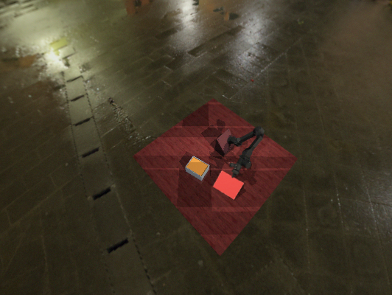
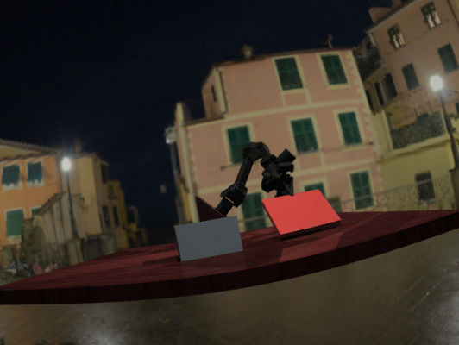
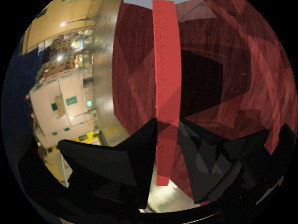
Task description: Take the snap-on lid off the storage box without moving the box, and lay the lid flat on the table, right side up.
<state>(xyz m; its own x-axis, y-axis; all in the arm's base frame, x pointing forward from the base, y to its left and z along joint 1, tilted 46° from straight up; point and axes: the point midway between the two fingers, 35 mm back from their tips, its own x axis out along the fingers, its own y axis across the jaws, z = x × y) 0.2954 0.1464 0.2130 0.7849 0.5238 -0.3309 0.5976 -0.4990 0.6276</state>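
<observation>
The red lid lies 6 cm ahead of my gripper tip, 5 cm below it and 1 cm to the left of it. Also, from my gripper tip: grey storage box (33 cm to the right, 12 cm ahead, 8 cm below).
</observation>
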